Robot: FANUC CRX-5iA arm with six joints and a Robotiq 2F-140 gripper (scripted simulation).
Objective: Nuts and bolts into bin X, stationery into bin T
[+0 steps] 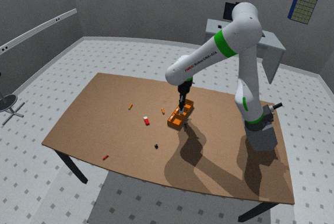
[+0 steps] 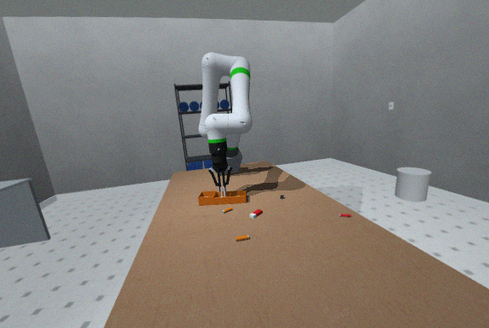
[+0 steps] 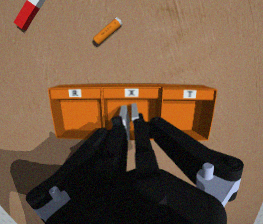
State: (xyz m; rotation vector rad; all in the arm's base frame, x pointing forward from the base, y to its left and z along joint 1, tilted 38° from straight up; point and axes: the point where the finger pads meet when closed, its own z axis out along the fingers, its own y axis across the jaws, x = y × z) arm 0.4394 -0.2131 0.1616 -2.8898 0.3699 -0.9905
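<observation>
My gripper is now 30 mm above the orange bin tray. Round my hand: red stick: 460 mm ahead, 380 mm to the left, 50 mm below; then white eraser: 240 mm ahead, 70 mm to the left, 50 mm below.
</observation>
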